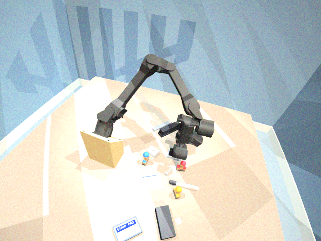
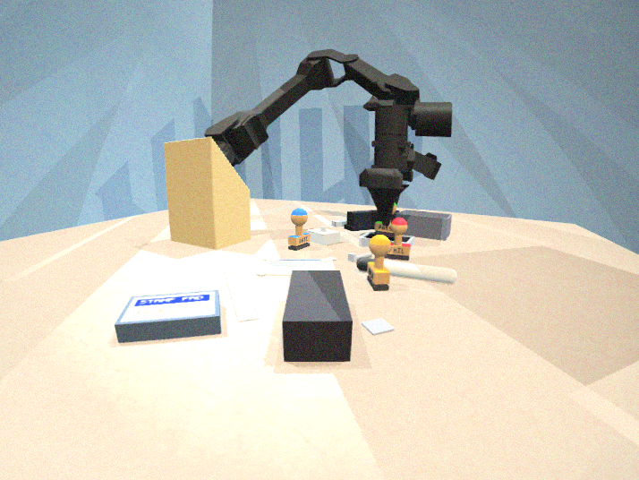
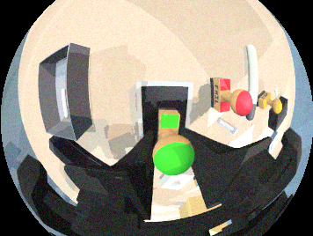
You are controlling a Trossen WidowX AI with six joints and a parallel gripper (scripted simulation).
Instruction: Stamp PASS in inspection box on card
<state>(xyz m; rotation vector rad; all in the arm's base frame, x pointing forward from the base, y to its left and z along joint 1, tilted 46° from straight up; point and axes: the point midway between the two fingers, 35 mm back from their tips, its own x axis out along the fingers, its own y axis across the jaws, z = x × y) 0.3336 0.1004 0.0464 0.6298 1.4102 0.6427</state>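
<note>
My gripper tip is 4 cm above the ink pad. The rest, counted from my gripper tip: red-knobbed stamp (3 cm ahead, 7 cm to the right, 2 cm below); green knob stamp (right at my gripper tip); grey tray (5 cm ahead, 14 cm to the left, 3 cm below).
</note>
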